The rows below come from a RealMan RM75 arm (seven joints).
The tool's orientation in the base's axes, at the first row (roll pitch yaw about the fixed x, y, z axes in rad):
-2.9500 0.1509 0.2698
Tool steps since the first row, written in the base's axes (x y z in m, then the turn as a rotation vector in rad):
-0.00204 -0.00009 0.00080 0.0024 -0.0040 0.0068
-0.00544 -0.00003 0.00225 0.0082 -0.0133 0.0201
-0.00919 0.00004 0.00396 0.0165 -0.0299 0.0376
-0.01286 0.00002 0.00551 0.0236 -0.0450 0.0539
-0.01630 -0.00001 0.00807 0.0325 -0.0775 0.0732
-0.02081 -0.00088 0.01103 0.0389 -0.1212 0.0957
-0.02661 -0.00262 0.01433 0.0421 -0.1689 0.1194
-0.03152 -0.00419 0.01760 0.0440 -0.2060 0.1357
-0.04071 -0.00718 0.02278 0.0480 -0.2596 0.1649
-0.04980 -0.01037 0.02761 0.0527 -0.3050 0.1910
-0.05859 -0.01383 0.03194 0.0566 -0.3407 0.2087
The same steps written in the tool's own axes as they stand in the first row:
-0.00209 -0.00054 -0.00040 0.0002 0.0031 -0.0076
-0.00553 -0.00167 -0.00114 0.0013 0.0108 -0.0230
-0.00934 -0.00293 -0.00206 0.0022 0.0253 -0.0440
-0.01308 -0.00407 -0.00286 0.0025 0.0383 -0.0634
-0.01675 -0.00533 -0.00469 -0.0005 0.0677 -0.0885
-0.02172 -0.00611 -0.00682 -0.0093 0.1067 -0.1179
-0.02820 -0.00643 -0.00915 -0.0223 0.1485 -0.1484
-0.03378 -0.00669 -0.01160 -0.0328 0.1812 -0.1699
-0.04411 -0.00697 -0.01529 -0.0475 0.2278 -0.2067
-0.05434 -0.00696 -0.01868 -0.0589 0.2673 -0.2395
-0.06427 -0.00654 -0.02169 -0.0672 0.2989 -0.2626

